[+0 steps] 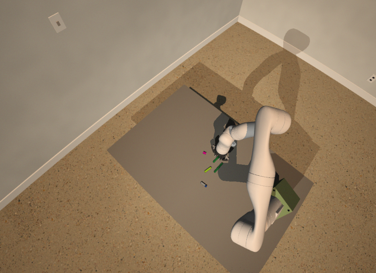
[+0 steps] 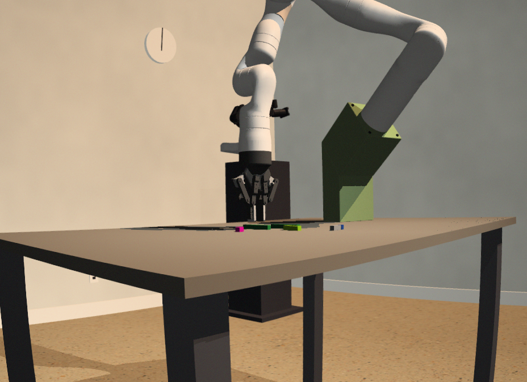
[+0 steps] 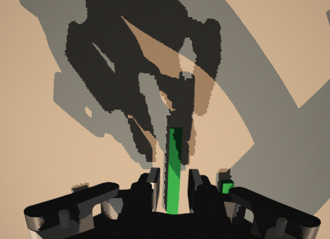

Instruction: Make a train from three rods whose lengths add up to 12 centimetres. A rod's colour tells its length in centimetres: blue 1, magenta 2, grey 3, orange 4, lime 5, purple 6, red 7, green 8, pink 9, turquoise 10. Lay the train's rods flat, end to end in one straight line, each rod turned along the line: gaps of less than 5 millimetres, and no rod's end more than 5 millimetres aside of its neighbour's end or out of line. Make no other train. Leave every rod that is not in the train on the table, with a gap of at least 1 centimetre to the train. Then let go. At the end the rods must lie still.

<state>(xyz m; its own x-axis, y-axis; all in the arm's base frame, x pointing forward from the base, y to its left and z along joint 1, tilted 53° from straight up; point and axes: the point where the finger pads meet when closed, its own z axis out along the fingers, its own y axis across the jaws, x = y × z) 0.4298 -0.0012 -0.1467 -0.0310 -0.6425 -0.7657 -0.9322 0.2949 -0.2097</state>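
My gripper is now 30 mm above the green rod. Round my hand: magenta rod: 90 mm ahead, 30 mm to the left, 30 mm below; lime rod: 100 mm to the left, 30 mm below; grey rod: 40 mm behind, 190 mm to the left, 30 mm below.
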